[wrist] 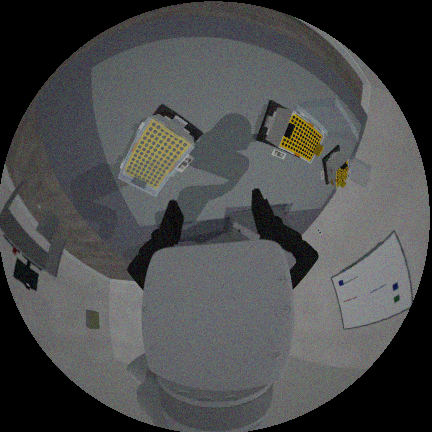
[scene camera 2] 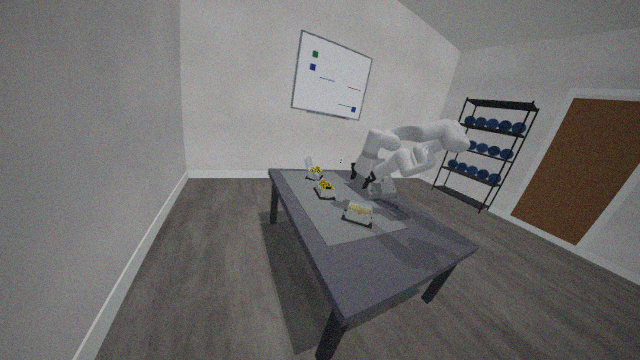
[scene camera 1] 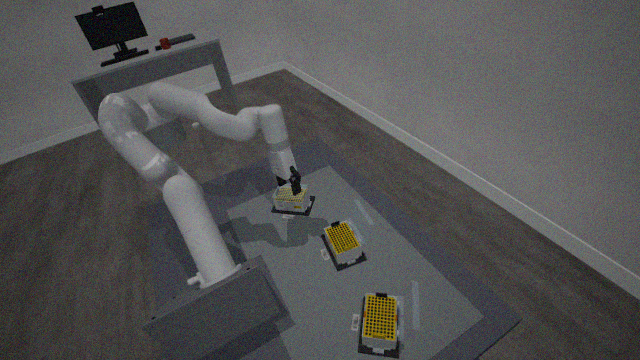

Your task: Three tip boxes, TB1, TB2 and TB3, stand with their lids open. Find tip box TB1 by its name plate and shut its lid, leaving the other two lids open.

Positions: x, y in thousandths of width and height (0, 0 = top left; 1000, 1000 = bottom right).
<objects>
A grey mat (wrist: 515, 200): 0.28 m from the lens.
</objects>
